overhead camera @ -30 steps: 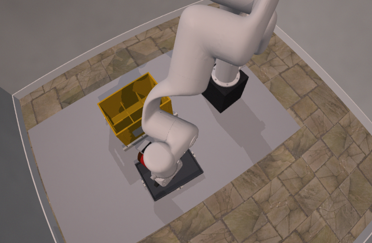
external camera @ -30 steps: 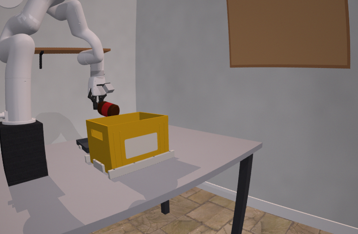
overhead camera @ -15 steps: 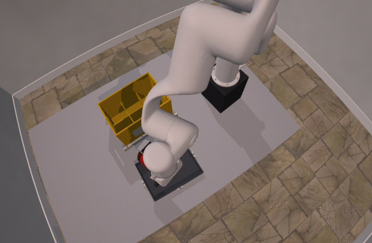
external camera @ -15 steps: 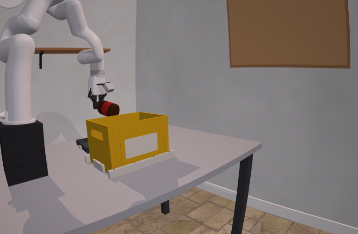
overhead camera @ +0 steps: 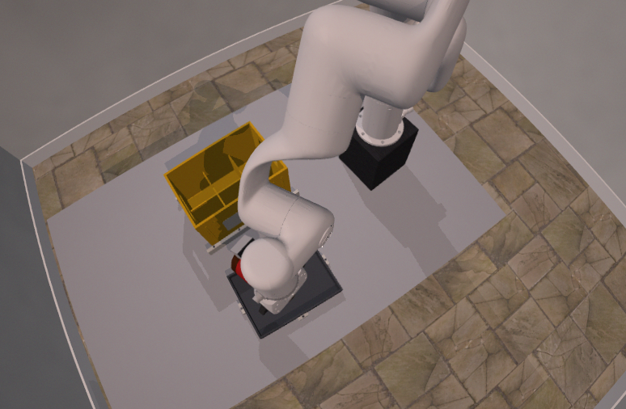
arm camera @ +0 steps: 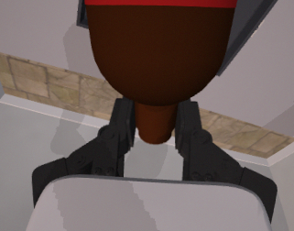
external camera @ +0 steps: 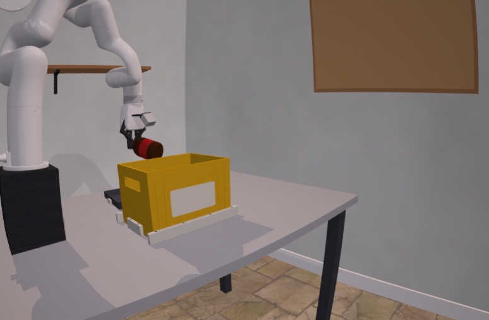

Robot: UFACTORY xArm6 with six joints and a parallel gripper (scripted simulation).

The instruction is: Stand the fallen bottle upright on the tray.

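The brown bottle is 50 mm to the right of my hand, 20 mm below it and 20 mm ahead of it. Round my hand: yellow crate: 350 mm to the right, 120 mm below, 20 mm behind; dark tray: 190 mm below, 50 mm to the right, 10 mm behind.
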